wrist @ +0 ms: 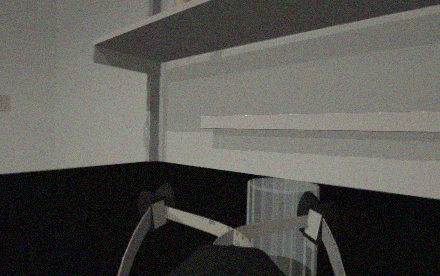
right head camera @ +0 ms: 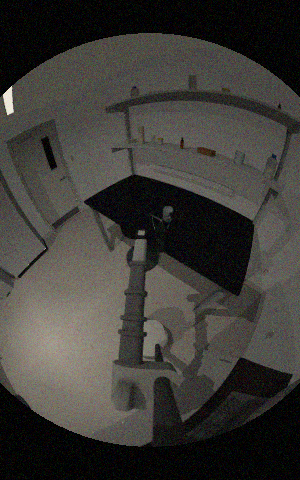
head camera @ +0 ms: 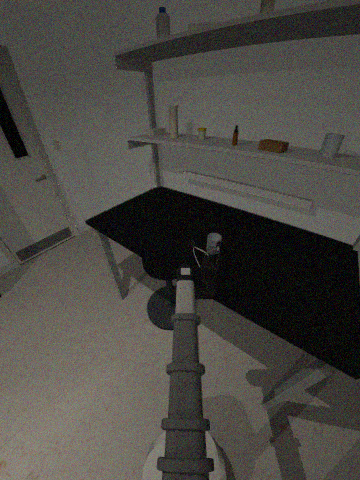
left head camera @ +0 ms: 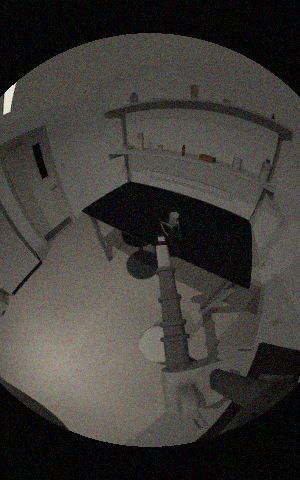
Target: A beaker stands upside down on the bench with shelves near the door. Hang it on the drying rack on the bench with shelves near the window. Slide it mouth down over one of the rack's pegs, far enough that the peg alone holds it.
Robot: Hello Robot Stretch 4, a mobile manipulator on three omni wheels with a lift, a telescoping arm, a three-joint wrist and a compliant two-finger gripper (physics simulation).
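Places are measured from the robot's base along level axes (x ahead, y right, z down), in metres.
Pixels of known places: gripper, fingertip midpoint: (wrist: pixel 235 204) (right head camera: pixel 160 212) (head camera: pixel 205 241) (left head camera: pixel 168 217); robot's base at its link origin: (right head camera: pixel 147 336) (left head camera: pixel 159 342).
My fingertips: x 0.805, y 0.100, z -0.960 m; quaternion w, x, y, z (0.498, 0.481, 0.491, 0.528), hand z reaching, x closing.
Note:
For each thing: its top centre in the pictures, then the offset to it from my fingertips. "pt": a spot on its surface instead. Level surfaces: height alone.
- beaker at its top centre: (wrist: pixel 282 183) (head camera: pixel 214 236) (right head camera: pixel 167 208) (left head camera: pixel 174 213) dy +0.047, dx +0.022, dz -0.016 m
- black bench at its surface level: dz +0.074 m
- lower shelf at its surface level: dz -0.383 m
- orange-brown block at a spot on its surface: (head camera: pixel 273 145) pt dy +0.300, dx +0.182, dz -0.411 m
- amber bottle at a spot on its surface: (head camera: pixel 235 136) pt dy +0.156, dx +0.320, dz -0.427 m
The beaker (head camera: pixel 214 242) (left head camera: pixel 174 217) (right head camera: pixel 168 212) (wrist: pixel 280 202) is clear, pale glass and stands mouth down on the black bench (head camera: pixel 280 260) (left head camera: pixel 215 240) (right head camera: pixel 215 240) (wrist: pixel 65 220). My gripper (head camera: pixel 205 246) (left head camera: pixel 169 220) (right head camera: pixel 161 218) (wrist: pixel 235 204) is open, fingers spread wide and empty. It is at the near side of the beaker. In the wrist view the beaker stands right of the middle between the fingers, and the right fingertip overlaps its right part. Whether that finger touches it is unclear. The drying rack does not show in the head camera view or the wrist view.
A lower shelf (head camera: pixel 240 148) above the bench holds an orange-brown block (head camera: pixel 273 145), an amber bottle (head camera: pixel 235 136) and other containers. An upper shelf (head camera: pixel 250 37) (wrist: pixel 280 30) runs above it. A round-based stool (head camera: pixel 161 307) stands at the bench's front edge. A door (head camera: pixel 30 200) is at the left.

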